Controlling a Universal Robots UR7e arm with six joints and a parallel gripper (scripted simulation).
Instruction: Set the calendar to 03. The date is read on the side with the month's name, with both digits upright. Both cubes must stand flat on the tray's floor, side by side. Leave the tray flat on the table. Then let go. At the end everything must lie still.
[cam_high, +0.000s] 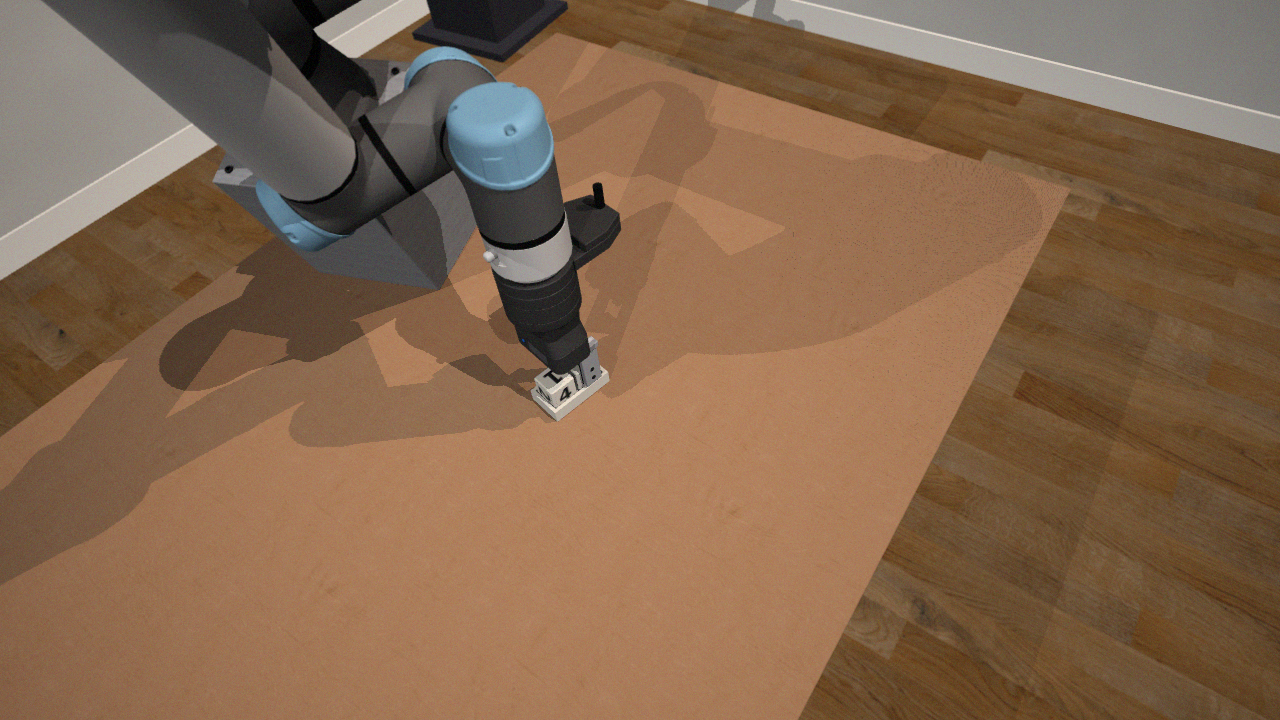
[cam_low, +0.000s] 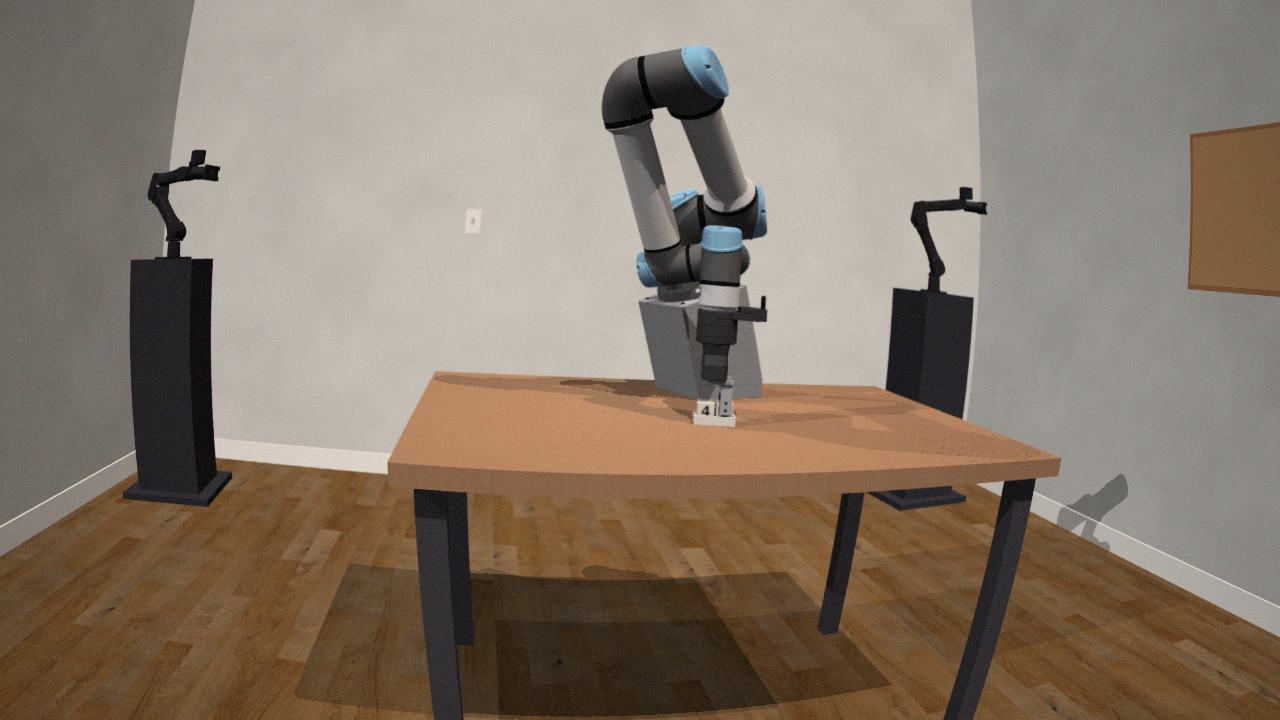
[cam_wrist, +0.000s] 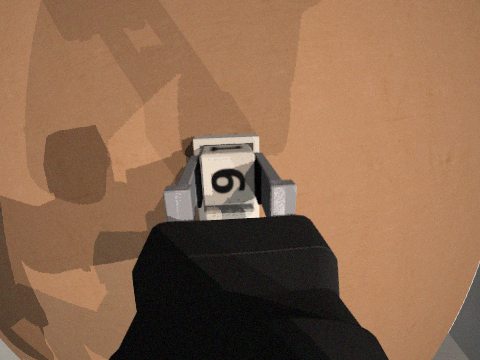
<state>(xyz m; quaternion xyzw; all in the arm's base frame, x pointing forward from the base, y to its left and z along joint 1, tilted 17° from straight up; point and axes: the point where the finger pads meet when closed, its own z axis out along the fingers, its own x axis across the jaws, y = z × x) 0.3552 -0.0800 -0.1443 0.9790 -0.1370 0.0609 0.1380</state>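
Now: the white tray 3 cm below my hand, 2 cm to the right of it and 1 cm behind it.
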